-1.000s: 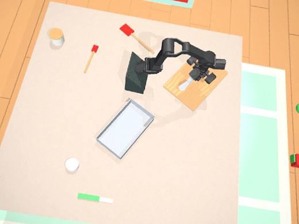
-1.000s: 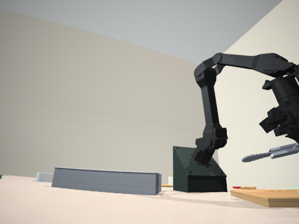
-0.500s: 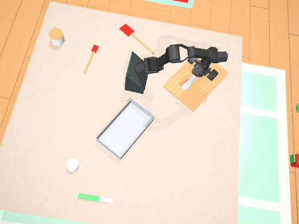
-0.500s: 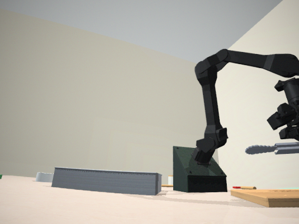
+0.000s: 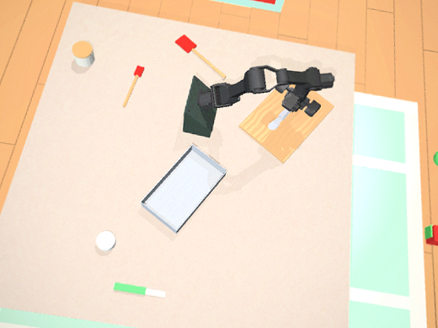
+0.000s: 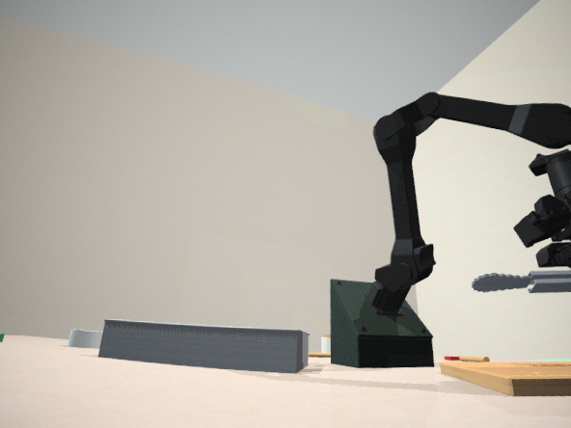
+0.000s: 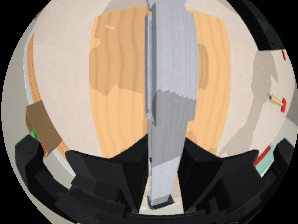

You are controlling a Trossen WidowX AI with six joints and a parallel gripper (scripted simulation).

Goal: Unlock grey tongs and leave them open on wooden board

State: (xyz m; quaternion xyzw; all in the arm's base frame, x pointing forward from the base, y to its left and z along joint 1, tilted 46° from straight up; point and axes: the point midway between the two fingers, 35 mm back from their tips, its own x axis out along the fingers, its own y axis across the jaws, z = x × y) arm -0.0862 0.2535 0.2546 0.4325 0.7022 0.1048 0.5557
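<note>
Right now the wooden board is 1 cm ahead of my gripper tip and 7 cm below it. Round my gripper tip: roasting tin (42 cm ahead, 35 cm to the right, 5 cm below); then lidded jar (5 cm behind, 89 cm to the right, 4 cm below); then white disc (68 cm ahead, 58 cm to the right, 6 cm below).
</note>
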